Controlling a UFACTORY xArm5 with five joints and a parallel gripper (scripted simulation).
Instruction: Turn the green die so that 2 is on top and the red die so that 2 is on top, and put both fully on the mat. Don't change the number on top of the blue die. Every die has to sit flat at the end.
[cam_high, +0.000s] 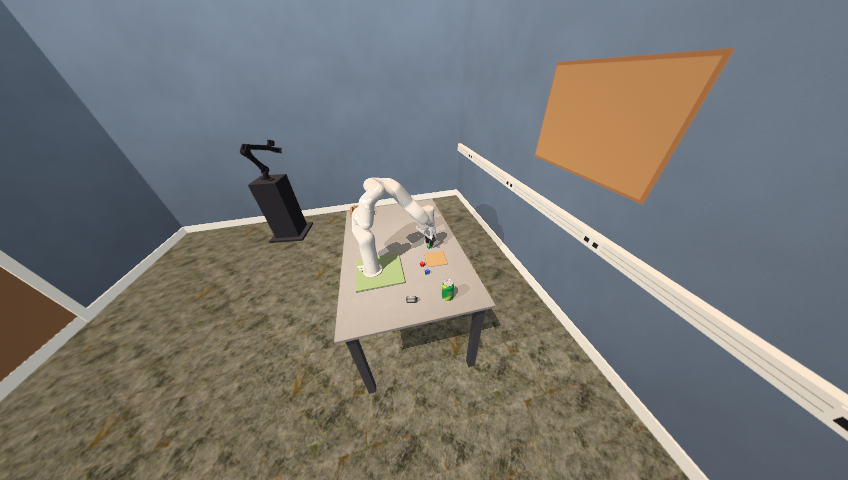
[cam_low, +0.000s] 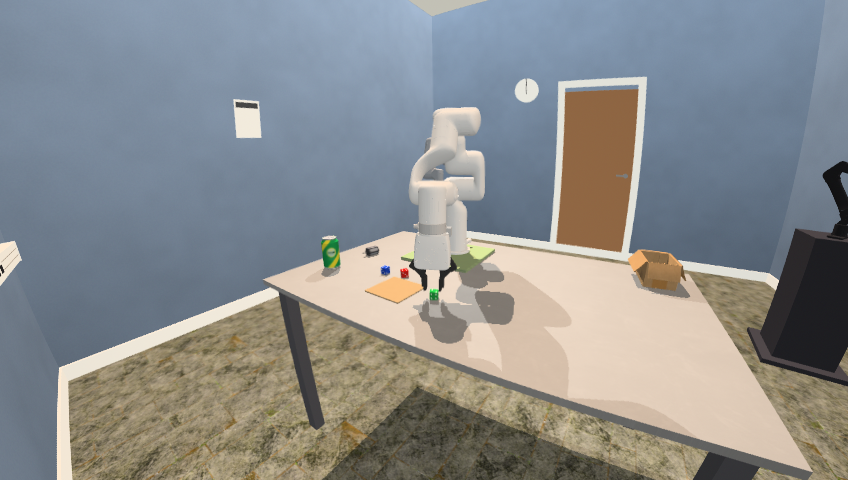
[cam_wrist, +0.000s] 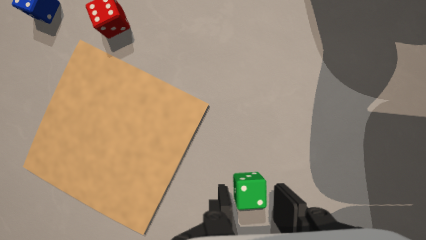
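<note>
Right now the green die is 4 cm below my hand. From my hand the other things lie so: blue die: 4 cm behind, 26 cm to the right, 4 cm below; red die: 7 cm behind, 19 cm to the right, 4 cm below; mat: 3 cm ahead, 13 cm to the right, 5 cm below.
</note>
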